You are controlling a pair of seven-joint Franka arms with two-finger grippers.
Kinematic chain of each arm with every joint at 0, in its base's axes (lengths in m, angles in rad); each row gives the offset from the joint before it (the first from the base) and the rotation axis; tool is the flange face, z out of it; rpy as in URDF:
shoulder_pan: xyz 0 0 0.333 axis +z
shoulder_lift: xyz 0 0 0 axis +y
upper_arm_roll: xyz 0 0 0.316 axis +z
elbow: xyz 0.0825 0 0 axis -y
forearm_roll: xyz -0.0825 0 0.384 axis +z
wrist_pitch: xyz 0 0 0 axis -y
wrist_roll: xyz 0.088 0 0 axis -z
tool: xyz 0 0 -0.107 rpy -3.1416 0 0
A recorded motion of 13 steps. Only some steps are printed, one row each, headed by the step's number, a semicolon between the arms.
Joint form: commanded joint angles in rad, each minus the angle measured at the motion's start. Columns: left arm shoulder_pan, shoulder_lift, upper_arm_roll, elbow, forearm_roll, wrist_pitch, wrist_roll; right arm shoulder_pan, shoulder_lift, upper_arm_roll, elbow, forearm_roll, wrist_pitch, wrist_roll.
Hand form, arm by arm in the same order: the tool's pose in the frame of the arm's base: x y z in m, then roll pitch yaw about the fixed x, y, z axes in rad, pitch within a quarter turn. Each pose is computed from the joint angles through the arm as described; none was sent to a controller.
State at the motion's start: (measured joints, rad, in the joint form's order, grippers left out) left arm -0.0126 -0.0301 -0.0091 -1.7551 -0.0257 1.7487 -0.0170; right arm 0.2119 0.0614 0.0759 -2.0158 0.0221 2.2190 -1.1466
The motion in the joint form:
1: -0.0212 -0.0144 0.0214 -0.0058 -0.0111 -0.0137 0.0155; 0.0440 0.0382 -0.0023 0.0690 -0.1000 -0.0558 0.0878
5: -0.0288 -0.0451 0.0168 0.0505 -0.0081 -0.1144 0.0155; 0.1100 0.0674 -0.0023 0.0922 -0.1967 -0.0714 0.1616
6: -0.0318 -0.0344 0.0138 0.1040 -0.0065 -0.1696 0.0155; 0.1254 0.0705 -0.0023 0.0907 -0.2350 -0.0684 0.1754
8: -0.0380 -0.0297 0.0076 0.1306 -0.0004 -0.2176 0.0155; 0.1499 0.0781 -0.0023 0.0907 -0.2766 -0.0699 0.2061
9: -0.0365 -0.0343 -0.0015 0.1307 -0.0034 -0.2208 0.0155; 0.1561 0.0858 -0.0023 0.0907 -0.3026 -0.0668 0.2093
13: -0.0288 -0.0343 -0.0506 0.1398 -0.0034 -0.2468 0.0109; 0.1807 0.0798 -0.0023 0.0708 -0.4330 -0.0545 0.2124
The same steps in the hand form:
1: 0.5501 -0.0151 0.5730 3.1046 -0.0184 -0.0140; 0.5620 0.1879 0.4410 3.0101 -0.0027 1.4274
5: 0.5348 -0.0213 0.6077 3.1073 -0.0048 -0.0301; 0.5560 0.2229 0.4336 2.9865 0.0714 1.4622
6: 0.5339 -0.0245 0.6225 3.1091 0.0076 -0.0379; 0.5535 0.2302 0.4316 2.9705 0.0992 1.4810
8: 0.5304 -0.0306 0.6283 3.1156 0.0336 -0.0516; 0.5492 0.2424 0.4272 2.9571 0.1298 1.4932
9: 0.5285 -0.0350 0.6306 3.1132 0.0321 -0.0594; 0.5491 0.2454 0.4231 2.9499 0.1506 1.5084
13: 0.5238 -0.0575 0.6326 3.1166 0.0492 -0.0967; 0.5424 0.2538 0.4199 2.8982 0.2505 1.5870

